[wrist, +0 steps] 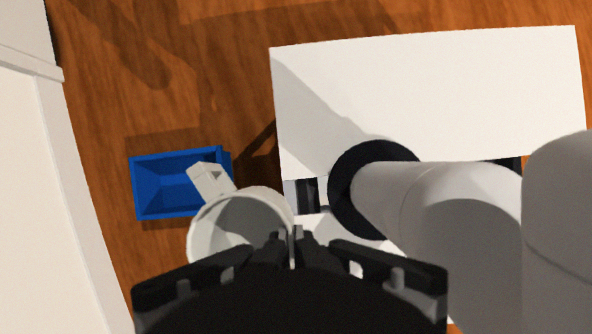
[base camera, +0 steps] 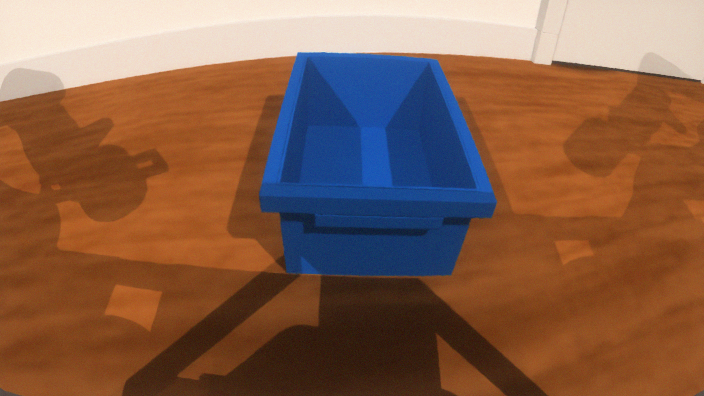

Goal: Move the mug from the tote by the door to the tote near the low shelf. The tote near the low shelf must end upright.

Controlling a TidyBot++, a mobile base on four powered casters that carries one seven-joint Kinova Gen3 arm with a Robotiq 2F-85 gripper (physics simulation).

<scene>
my gripper: wrist 291, 236; not seen in the base camera view (out of frame)
white mug: wrist 230, 217; not seen in the base camera view (out of frame)
blue tote: wrist; base camera
same spot on blue tote: (wrist: 161, 188) = (base camera: 354, 126)
</scene>
